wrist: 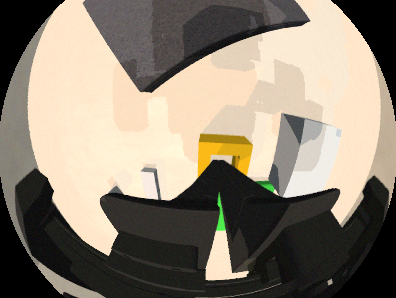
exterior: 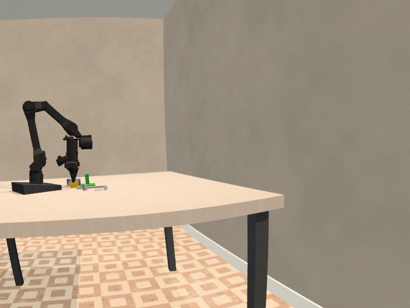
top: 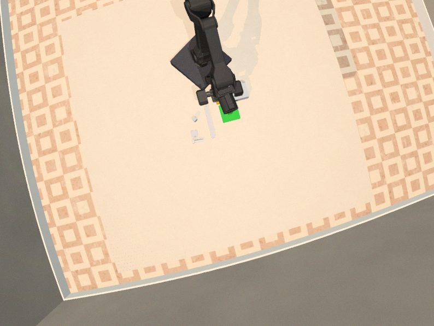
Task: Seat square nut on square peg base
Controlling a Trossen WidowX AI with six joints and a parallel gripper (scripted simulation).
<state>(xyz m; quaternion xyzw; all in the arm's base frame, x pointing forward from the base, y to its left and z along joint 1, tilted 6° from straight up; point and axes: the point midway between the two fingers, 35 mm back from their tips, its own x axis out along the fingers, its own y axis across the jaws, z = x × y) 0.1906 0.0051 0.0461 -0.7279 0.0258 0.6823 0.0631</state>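
Now: the grey block 10 cm to the left of my hand and 4 cm below it. Also, from my hand: long strip (8 cm ahead, 8 cm to the right, 5 cm below).
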